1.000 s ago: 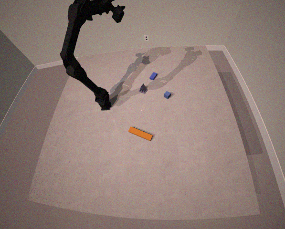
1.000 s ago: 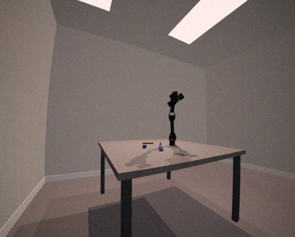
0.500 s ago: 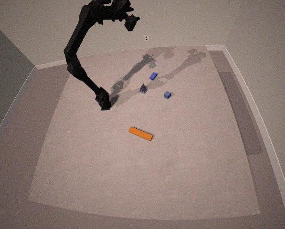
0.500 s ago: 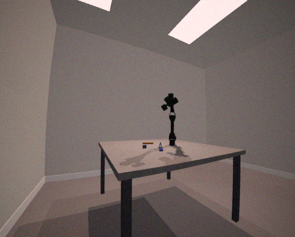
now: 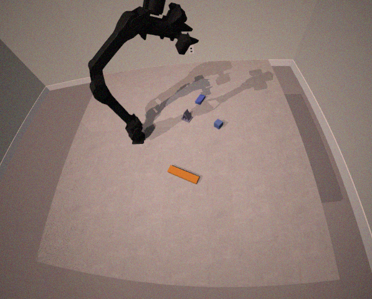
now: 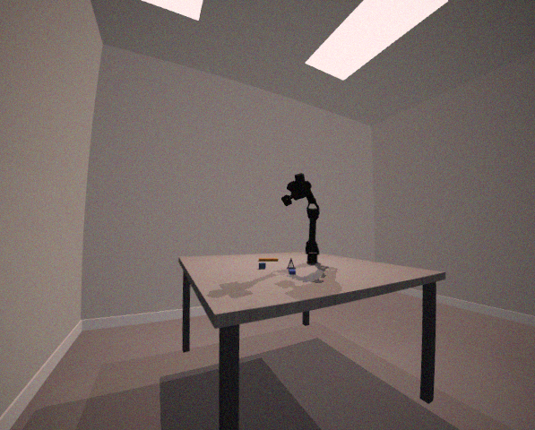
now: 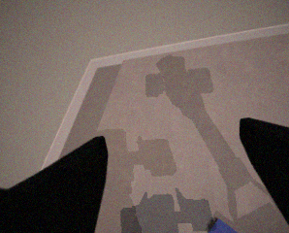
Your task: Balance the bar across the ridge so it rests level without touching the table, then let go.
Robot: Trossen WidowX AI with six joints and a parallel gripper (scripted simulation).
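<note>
Now: gripper tip 430 mm to the left of the orange bar, 390 mm above it and 80 mm past it.
</note>
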